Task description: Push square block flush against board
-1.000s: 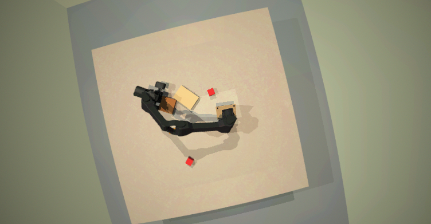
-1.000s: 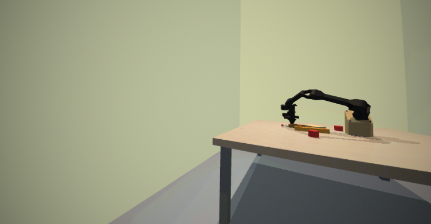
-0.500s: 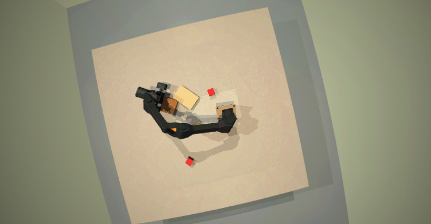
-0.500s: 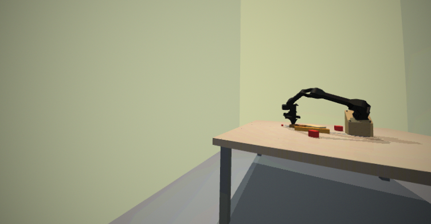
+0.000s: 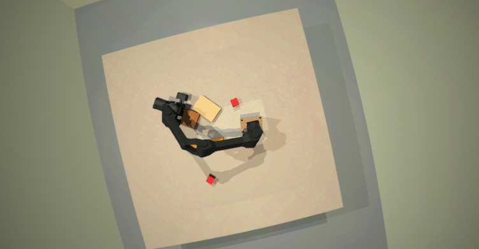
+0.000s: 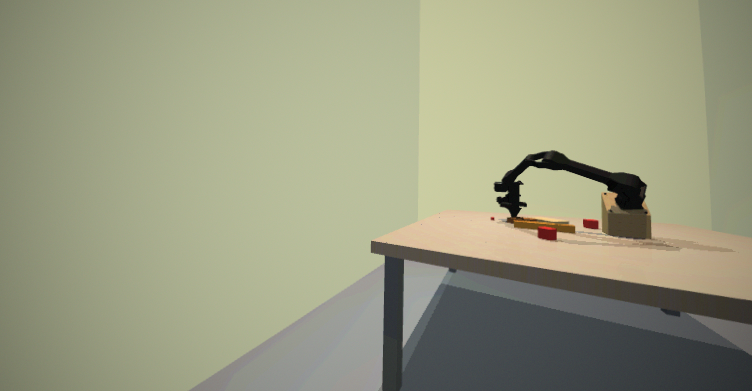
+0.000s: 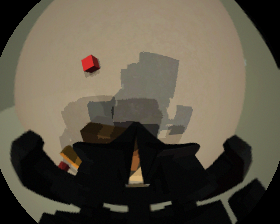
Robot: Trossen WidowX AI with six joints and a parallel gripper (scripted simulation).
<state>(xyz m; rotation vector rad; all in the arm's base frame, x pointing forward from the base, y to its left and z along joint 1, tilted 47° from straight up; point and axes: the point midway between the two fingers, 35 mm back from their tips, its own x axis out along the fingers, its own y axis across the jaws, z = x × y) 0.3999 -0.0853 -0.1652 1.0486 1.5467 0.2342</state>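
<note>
Now: gripper tip 3 cm past the square orange-brown block and 6 cm to the right of it. Also, from my gripper tip: pale yellow box 15 cm behind, 3 cm to the left, 1 cm above; then tiny red piece 11 cm ahead, 2 cm to the left; then narrow orange board 10 cm behind, 23 cm to the left, 1 cm above.
</note>
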